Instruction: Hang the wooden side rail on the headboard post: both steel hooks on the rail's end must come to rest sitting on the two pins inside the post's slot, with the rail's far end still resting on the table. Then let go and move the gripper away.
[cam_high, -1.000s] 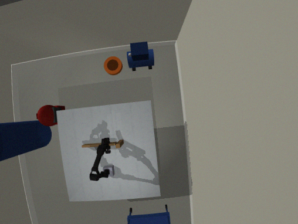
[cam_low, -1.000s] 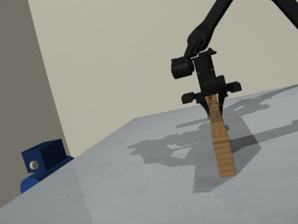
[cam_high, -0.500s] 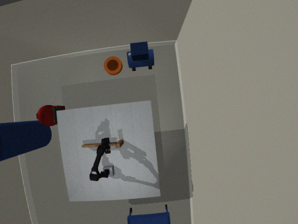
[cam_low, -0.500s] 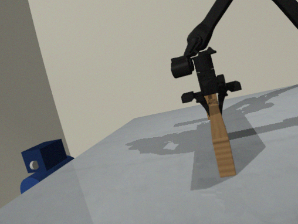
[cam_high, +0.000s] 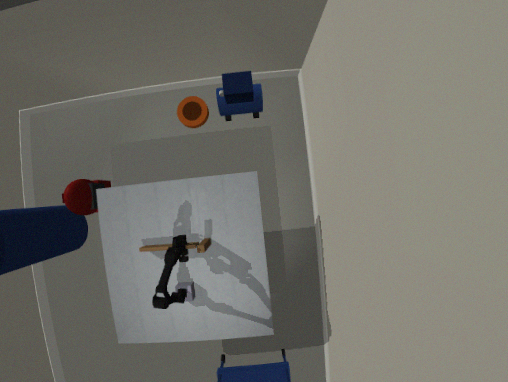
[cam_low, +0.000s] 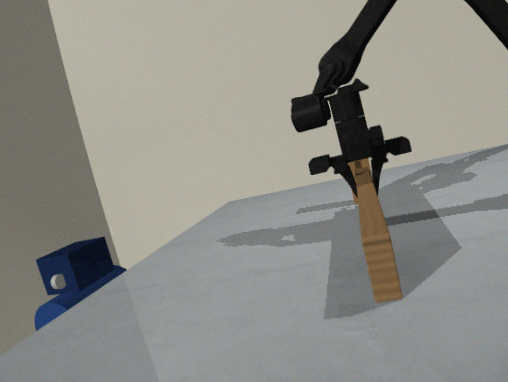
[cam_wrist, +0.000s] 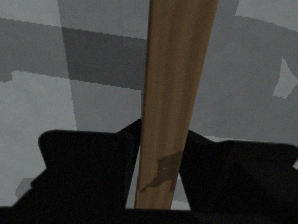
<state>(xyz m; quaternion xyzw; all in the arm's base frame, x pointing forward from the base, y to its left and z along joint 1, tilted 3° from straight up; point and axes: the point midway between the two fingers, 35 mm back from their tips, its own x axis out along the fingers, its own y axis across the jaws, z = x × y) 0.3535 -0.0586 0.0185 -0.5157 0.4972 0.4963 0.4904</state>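
The headboard post is 15 cm to the right of my gripper tip, 5 cm above it and 1 cm ahead of it.
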